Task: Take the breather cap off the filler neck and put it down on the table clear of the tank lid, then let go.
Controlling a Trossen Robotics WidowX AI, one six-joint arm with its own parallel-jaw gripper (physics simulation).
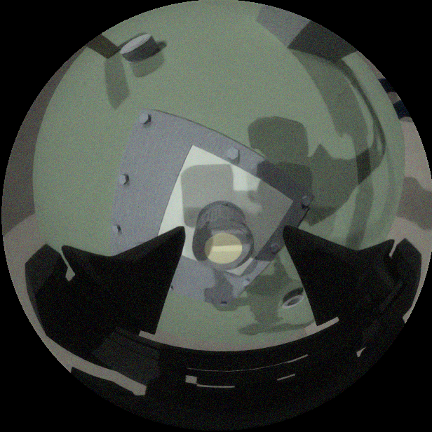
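The breather cap (pixel 223 248) is a dark, ribbed round cap with a pale yellow disc on its top. It stands up from the pale panel in the middle of the tank lid (pixel 145 160), a grey plate with bolts along its edges. The filler neck under the cap is hidden from this angle. My gripper (pixel 235 231) is open, with one black finger to the left of the cap and one to the right. The fingers appear apart from the cap, and nothing is held; how high the tips are relative to it is hard to tell.
The lid lies on a green table top (pixel 200 85). A short dark cylinder with a light face (pixel 137 47) is at the upper left. A small ring-like part (pixel 293 298) lies near the right finger. A grey block (pixel 284 25) stands at the upper right. Arm shadows cover the right side.
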